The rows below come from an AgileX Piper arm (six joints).
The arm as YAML. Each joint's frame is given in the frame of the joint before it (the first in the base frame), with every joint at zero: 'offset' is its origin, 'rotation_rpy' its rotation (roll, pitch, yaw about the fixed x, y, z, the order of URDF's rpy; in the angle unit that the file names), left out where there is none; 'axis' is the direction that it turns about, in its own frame. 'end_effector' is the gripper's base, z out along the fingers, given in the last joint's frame.
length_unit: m
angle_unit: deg
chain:
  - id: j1
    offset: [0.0, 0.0, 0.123]
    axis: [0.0, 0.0, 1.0]
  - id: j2
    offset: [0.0, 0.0, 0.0]
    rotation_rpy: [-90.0, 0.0, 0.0]
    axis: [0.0, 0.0, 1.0]
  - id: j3
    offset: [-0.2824, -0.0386, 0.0]
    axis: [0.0, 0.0, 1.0]
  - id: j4
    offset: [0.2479, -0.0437, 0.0]
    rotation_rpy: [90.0, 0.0, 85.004]
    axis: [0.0, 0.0, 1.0]
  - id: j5
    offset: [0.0, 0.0, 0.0]
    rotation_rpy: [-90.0, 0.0, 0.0]
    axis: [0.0, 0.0, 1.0]
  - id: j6
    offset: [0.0, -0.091, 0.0]
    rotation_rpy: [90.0, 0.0, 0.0]
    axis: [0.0, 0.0, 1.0]
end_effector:
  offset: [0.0, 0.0, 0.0]
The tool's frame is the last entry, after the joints.
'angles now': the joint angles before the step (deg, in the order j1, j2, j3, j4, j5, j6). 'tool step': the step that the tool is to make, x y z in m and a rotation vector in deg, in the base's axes. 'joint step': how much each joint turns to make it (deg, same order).
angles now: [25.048, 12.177, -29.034, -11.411, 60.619, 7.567]
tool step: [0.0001, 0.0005, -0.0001, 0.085, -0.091, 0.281]
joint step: [-0.037, -0.002, 0.060, 0.290, -0.228, -0.277]
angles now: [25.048, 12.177, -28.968, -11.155, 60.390, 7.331]
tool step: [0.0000, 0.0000, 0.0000, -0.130, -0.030, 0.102]
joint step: [-0.001, 0.000, 0.000, 0.000, 0.000, -0.168]
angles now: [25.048, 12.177, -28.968, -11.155, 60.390, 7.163]
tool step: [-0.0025, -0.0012, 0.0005, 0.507, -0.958, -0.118]
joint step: [-0.081, -1.031, 0.004, -0.001, -0.044, 0.075]
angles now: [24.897, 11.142, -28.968, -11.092, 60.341, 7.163]
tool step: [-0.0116, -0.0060, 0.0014, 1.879, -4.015, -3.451]
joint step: [-3.483, -4.431, -0.001, 0.128, 0.009, 0.039]
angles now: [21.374, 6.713, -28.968, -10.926, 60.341, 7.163]
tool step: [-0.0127, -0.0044, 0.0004, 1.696, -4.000, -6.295]
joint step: [-6.468, -4.315, 0.006, 0.382, -0.012, 0.040]
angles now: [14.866, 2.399, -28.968, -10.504, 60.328, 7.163]
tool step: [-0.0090, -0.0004, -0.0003, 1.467, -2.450, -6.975]
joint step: [-7.207, -2.640, 0.000, 0.742, 0.011, 0.381]
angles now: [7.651, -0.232, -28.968, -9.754, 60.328, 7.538]
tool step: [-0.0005, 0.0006, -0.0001, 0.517, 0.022, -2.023]
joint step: [-2.072, -0.003, 0.009, 0.310, -0.001, 0.291]
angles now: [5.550, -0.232, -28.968, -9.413, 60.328, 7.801]
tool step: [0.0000, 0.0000, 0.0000, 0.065, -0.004, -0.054]
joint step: [-0.021, 0.001, 0.000, -0.002, -0.001, 0.074]
